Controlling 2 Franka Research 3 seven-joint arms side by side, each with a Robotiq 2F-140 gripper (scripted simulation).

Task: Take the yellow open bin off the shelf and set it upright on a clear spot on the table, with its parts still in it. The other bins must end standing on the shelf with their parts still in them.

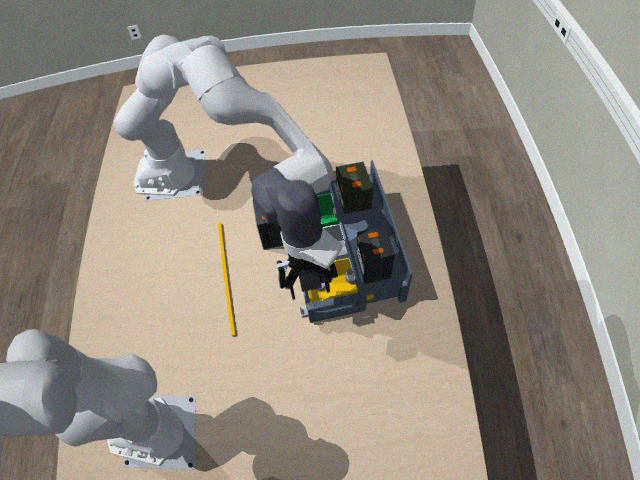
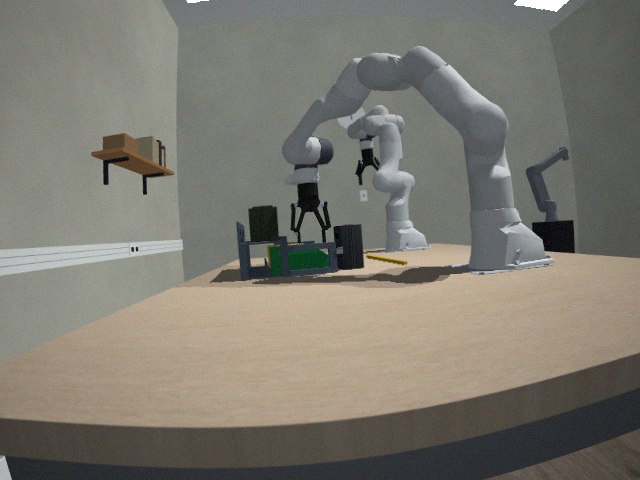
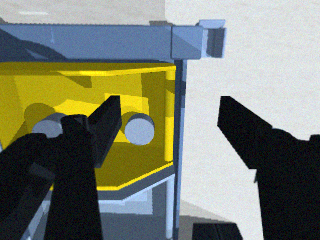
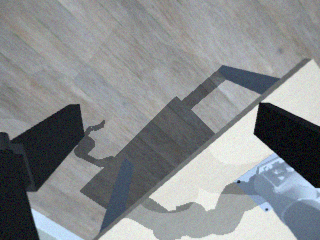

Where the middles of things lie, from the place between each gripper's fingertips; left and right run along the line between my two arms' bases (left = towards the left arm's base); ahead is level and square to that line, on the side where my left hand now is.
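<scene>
My left gripper is 40 mm above the yellow bin (image 1: 338, 287), 80 mm short of it and 20 mm to the right of it. Going by their middles, the yellow bin is the nearest to my left gripper of the things named here. Blue-grey shelf (image 1: 380, 215): 10 mm below my left hand, 90 mm ahead of it, 140 mm to the left of it.
For my right hand, the yellow bin is 370 mm below it, 510 mm ahead of it and 930 mm to the left of it; the blue-grey shelf is 350 mm below my right hand, 520 mm ahead of it and 1040 mm to the left of it. By its middle, the yellow bin is nearer to my left gripper than to my right hand.
</scene>
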